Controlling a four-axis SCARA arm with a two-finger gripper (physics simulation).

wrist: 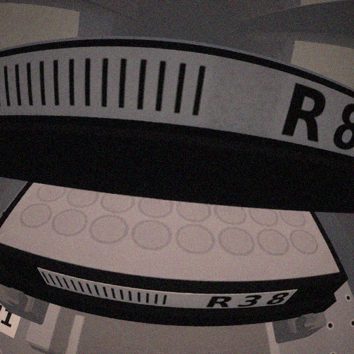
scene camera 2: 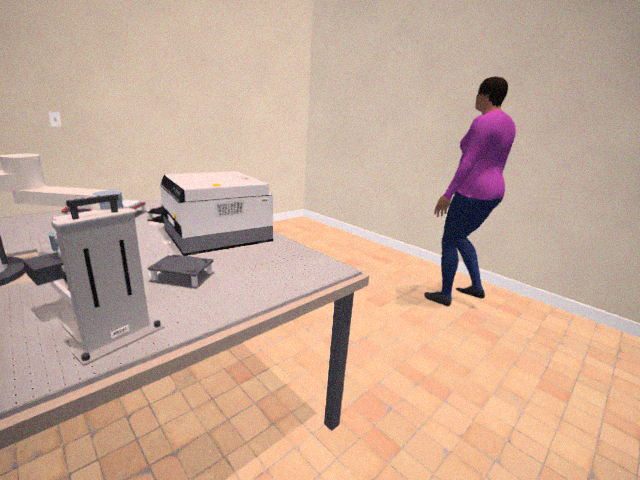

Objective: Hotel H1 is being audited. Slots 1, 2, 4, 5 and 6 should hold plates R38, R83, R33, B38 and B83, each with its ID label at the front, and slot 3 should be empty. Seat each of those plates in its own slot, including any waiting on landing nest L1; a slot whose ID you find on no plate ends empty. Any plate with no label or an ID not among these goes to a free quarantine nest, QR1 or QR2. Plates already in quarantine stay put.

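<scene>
My gripper is shut on a black plate. The plate's front label (wrist: 200, 95) crosses the upper wrist view and starts R8; the last character is cut off at the right edge, and my fingers cannot be made out. A second plate (wrist: 150, 260), labelled R38 at its front, lies lower, beneath the held one and apart from it, its round wells partly hidden. Part of a sign with a 1 (wrist: 7, 322) shows at the lower left. In the scene view a tall grey tower (scene camera 2: 105, 268) with a black handle stands at the left; its sign is too blurred to read and its slots are hidden.
The white arm (scene camera 2: 56, 195) reaches behind the tower's top. A white and grey instrument (scene camera 2: 222, 211) stands on the table (scene camera 2: 268, 279) behind a low dark stand (scene camera 2: 180, 264). Another dark block (scene camera 2: 45, 267) is left of the tower. A person in purple (scene camera 2: 485, 155) stands beyond the table.
</scene>
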